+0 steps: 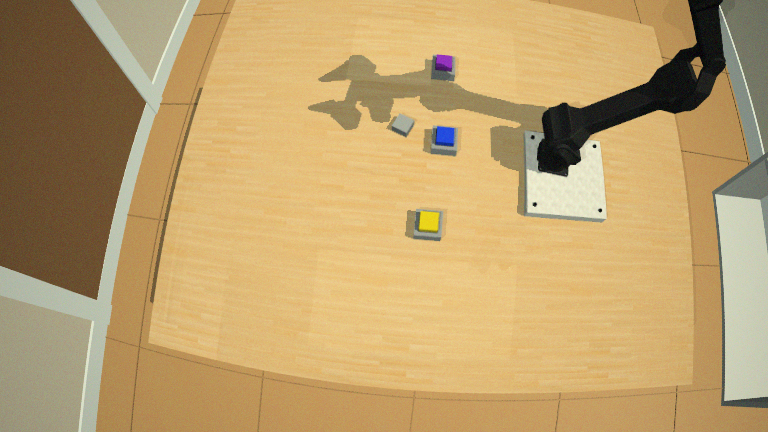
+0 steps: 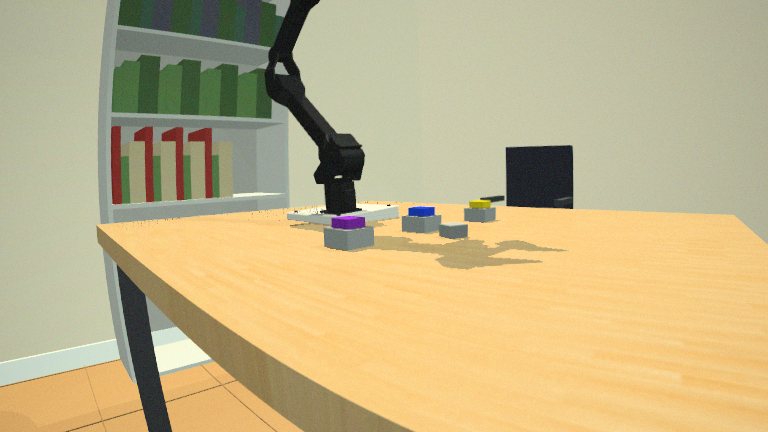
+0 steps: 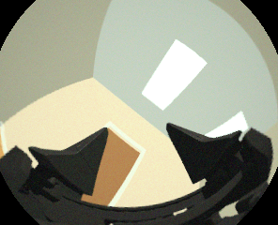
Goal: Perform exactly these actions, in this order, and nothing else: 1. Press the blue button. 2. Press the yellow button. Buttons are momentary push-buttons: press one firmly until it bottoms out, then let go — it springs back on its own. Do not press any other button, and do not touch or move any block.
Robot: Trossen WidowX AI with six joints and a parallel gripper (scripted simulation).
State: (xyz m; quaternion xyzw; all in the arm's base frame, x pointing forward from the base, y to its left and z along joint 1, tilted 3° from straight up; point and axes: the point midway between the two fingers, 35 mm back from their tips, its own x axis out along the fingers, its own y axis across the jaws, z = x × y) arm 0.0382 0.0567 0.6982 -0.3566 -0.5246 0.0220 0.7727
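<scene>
Now: the blue button 720 mm below my gripper tip, 170 mm ahead of it and 30 mm to the right of it. Also, from my gripper tip: small grey block: 740 mm below, 250 mm ahead, 40 mm to the right; purple button: 720 mm below, 190 mm to the right, 190 mm ahead; yellow button: 720 mm below, 170 mm ahead, 140 mm to the left.
</scene>
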